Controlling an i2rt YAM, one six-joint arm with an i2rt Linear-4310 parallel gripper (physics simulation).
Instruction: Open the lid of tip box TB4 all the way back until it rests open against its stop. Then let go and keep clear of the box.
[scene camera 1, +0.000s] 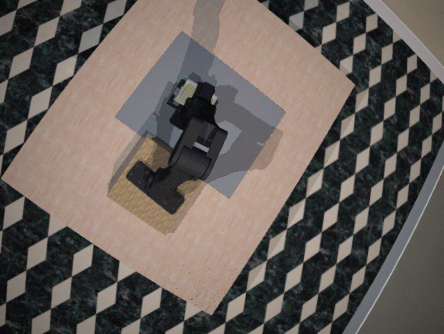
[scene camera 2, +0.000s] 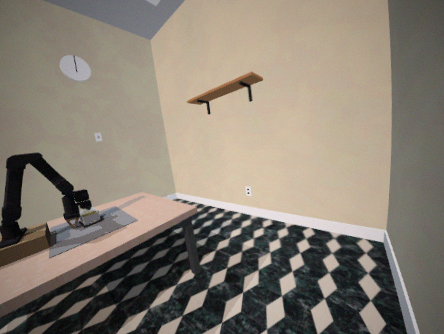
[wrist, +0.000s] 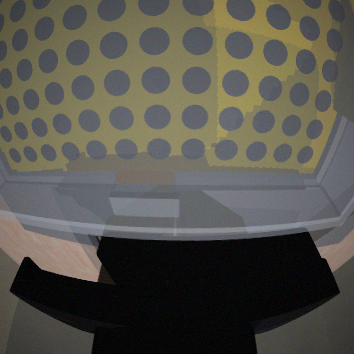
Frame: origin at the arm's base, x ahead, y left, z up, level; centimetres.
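Seen in the pictures: gripper, fingertip midpoint: (scene camera 1: 181, 125) (scene camera 2: 74, 228) (wrist: 174, 177); arm's base, origin of the base link: (scene camera 1: 155, 188) (scene camera 2: 13, 238).
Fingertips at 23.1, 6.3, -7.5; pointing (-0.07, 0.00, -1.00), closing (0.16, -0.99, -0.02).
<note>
Offsets run from my fingertips to a thing's top centre, as dx, dy, dz. "pt": to the spot under its first point. Level surfaces: height alone.
Tip box TB4 {+8.8, +2.2, +7.8} (scene camera 1: 186, 91) (scene camera 2: 91, 217) stands on the grey mat {dz +0.1} (scene camera 1: 254, 99) (scene camera 2: 116, 219), at its far side from the arm's base. In the wrist view its yellow rack {+8.7, +2.2, +7.8} (wrist: 175, 91) of dark round holes shows through the clear lid, whose front edge {pt +5.1, +0.7, +7.8} (wrist: 175, 230) crosses the frame just above my fingers. My gripper (wrist: 172, 246) (scene camera 2: 73, 222) is shut with nothing between the fingers. It sits right at the lid's front edge, at the box's near side. I cannot tell how far the lid is raised. In the overhead view the wrist hides the fingers and part of the box.
The mat lies on a pale wooden table {dz -0.2} (scene camera 1: 293, 73) (scene camera 2: 154, 212). The arm's base stands on a tan board (scene camera 1: 131, 199) at the mat's corner. A chequered floor surrounds the table. A wall shelf (scene camera 2: 227, 87) hangs far off.
</note>
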